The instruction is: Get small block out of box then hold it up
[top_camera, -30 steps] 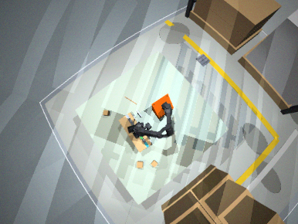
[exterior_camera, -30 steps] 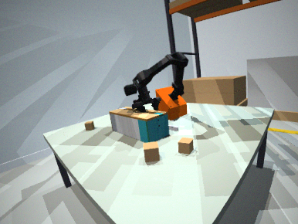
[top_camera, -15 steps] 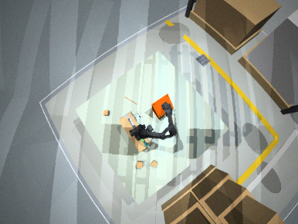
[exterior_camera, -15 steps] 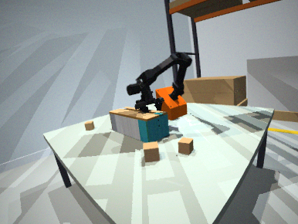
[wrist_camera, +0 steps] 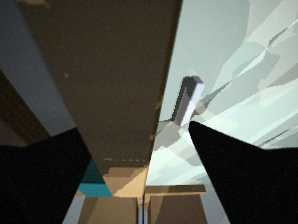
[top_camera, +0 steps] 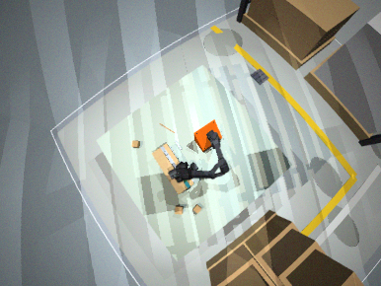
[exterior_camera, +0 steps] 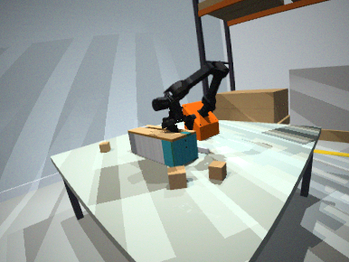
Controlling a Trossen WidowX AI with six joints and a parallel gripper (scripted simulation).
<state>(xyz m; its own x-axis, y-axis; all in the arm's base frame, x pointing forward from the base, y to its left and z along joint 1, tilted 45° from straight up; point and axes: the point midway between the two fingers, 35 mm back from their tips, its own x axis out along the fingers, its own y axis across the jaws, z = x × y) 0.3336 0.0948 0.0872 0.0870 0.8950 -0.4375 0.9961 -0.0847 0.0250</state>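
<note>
My gripper tip is now 4 cm short of the green block, 2 cm to the right of it and 1 cm above it. Also, from my gripper tip: thin stick: 10 cm behind, 45 cm to the right, 8 cm below; box: 3 cm ahead, 12 cm to the right, 2 cm below.
</note>
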